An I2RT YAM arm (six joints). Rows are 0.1 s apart.
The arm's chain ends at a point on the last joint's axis. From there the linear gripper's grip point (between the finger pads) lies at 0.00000 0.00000 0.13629 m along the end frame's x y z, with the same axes.
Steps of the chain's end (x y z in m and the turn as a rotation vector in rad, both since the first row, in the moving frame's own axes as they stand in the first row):
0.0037 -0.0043 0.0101 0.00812 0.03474 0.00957
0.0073 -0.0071 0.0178 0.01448 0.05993 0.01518
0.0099 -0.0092 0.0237 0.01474 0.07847 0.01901
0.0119 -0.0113 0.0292 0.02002 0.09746 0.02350
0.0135 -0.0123 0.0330 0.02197 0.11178 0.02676
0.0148 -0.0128 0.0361 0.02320 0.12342 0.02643
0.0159 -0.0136 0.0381 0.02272 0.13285 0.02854
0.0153 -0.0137 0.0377 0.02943 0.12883 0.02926
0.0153 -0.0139 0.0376 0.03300 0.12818 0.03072
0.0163 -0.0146 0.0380 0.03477 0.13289 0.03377
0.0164 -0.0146 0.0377 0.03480 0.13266 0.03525
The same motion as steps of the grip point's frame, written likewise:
0.0084 -0.0054 0.0100 0.00812 0.03474 0.00957
0.0155 -0.0090 0.0175 0.01448 0.05993 0.01518
0.0206 -0.0111 0.0233 0.01474 0.07847 0.01901
0.0252 -0.0139 0.0285 0.02002 0.09746 0.02350
0.0287 -0.0151 0.0321 0.02197 0.11178 0.02676
0.0316 -0.0157 0.0350 0.02320 0.12342 0.02643
0.0340 -0.0164 0.0369 0.02272 0.13285 0.02854
0.0329 -0.0174 0.0365 0.02943 0.12883 0.02926
0.0328 -0.0181 0.0364 0.03300 0.12818 0.03072
0.0344 -0.0190 0.0367 0.03477 0.13289 0.03377
0.0345 -0.0190 0.0364 0.03480 0.13266 0.03525

